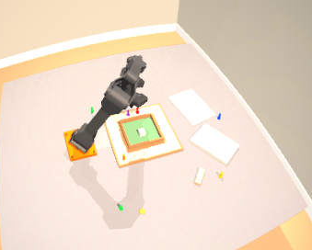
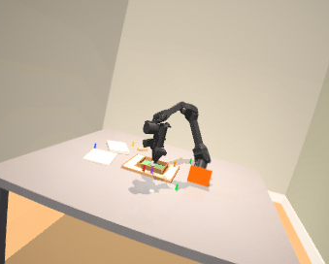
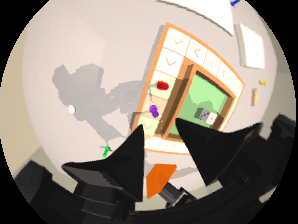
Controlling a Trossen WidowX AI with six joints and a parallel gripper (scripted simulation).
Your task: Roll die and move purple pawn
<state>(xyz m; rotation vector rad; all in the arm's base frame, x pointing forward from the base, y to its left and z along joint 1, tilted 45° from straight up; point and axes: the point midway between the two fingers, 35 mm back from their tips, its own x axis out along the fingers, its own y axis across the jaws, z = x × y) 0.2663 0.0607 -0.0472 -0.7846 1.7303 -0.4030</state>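
My gripper tip is 5 cm above the purple pawn. The rest, counted from my gripper tip: blue pawn (39 cm ahead, 20 cm to the right, 6 cm below); white die (13 cm to the right, 5 cm below); red pawn (5 cm below, 4 cm ahead, 1 cm to the right).
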